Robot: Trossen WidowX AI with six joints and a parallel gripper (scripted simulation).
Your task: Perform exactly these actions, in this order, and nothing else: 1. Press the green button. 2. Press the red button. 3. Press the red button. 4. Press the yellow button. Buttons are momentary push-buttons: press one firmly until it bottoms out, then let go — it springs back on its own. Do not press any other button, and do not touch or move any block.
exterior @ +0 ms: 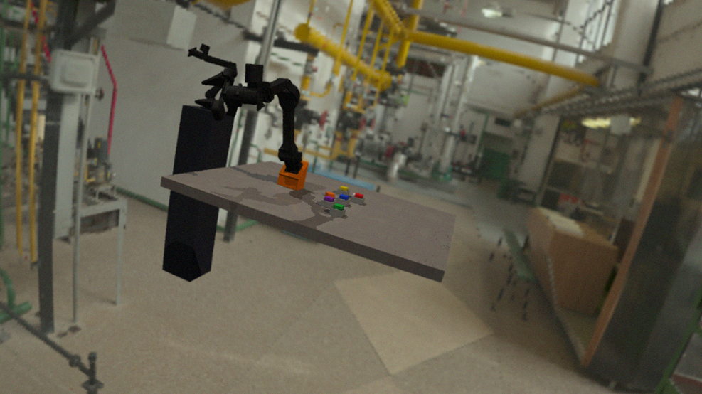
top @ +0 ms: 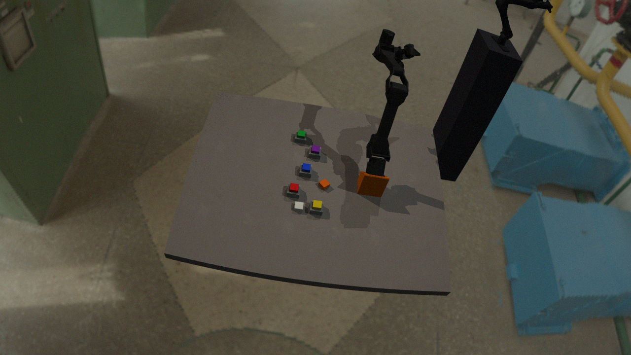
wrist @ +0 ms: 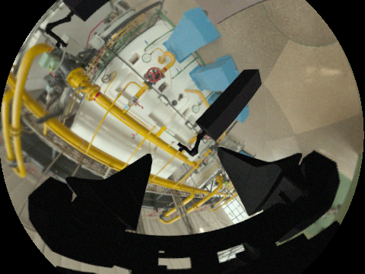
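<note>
The green button is 47 cm ahead of my gripper tip, 33 cm to the left of it and 32 cm below it. From my gripper tip the other things lie so: orange block (57 cm to the left, 35 cm ahead, 34 cm below); blue button (51 cm to the left, 43 cm ahead, 32 cm below); purple button (41 cm to the left, 40 cm ahead, 32 cm below).
</note>
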